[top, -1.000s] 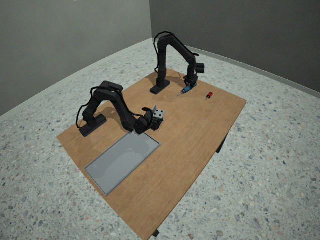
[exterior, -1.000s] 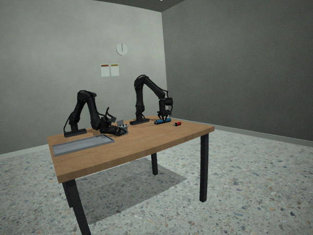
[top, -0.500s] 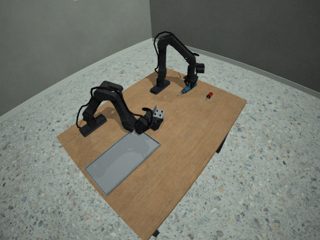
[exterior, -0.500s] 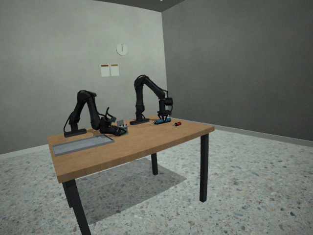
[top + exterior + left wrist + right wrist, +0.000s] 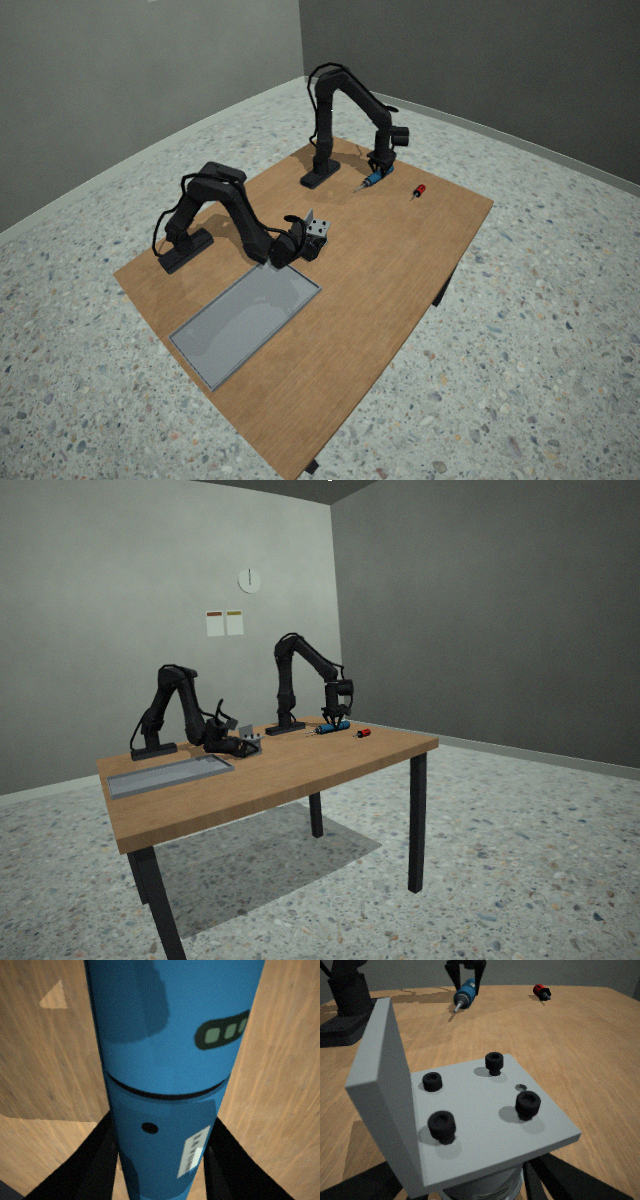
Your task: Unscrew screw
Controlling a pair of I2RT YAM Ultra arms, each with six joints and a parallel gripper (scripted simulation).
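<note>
Right now the joint module is 10 mm above my right hand. From my right hand the other things lie so: grey L-shaped bracket 50 mm above; flat grey tray 70 mm ahead, 350 mm to the right, 20 mm below; screw 20 mm behind, 10 mm to the left, 40 mm above.
</note>
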